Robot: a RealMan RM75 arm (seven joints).
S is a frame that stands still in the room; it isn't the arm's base.
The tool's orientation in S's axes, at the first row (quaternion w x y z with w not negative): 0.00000 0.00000 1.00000 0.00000
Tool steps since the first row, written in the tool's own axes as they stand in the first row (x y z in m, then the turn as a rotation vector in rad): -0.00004 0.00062 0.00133 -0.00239 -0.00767 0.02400; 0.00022 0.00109 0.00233 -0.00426 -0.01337 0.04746; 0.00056 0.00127 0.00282 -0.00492 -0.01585 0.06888; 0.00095 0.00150 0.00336 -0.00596 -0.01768 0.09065; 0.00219 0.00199 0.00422 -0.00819 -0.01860 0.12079; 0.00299 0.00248 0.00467 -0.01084 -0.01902 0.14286; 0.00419 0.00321 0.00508 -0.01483 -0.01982 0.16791; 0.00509 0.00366 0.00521 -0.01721 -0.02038 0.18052; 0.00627 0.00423 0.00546 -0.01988 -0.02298 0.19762; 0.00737 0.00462 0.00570 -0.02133 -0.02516 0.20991; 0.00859 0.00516 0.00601 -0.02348 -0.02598 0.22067; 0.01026 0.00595 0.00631 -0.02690 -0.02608 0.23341
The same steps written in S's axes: 0.00004 0.00062 -0.00133 0.00239 -0.00767 -0.02400; -0.00022 0.00109 -0.00233 0.00426 -0.01337 -0.04746; -0.00056 0.00127 -0.00282 0.00492 -0.01585 -0.06888; -0.00095 0.00150 -0.00336 0.00596 -0.01768 -0.09065; -0.00219 0.00199 -0.00422 0.00819 -0.01860 -0.12079; -0.00299 0.00248 -0.00467 0.01084 -0.01902 -0.14286; -0.00419 0.00321 -0.00508 0.01483 -0.01982 -0.16791; -0.00509 0.00366 -0.00521 0.01721 -0.02038 -0.18052; -0.00627 0.00423 -0.00546 0.01988 -0.02298 -0.19762; -0.00737 0.00462 -0.00570 0.02133 -0.02516 -0.20991; -0.00859 0.00516 -0.00601 0.02348 -0.02598 -0.22067; -0.01026 0.00595 -0.00631 0.02690 -0.02608 -0.23341
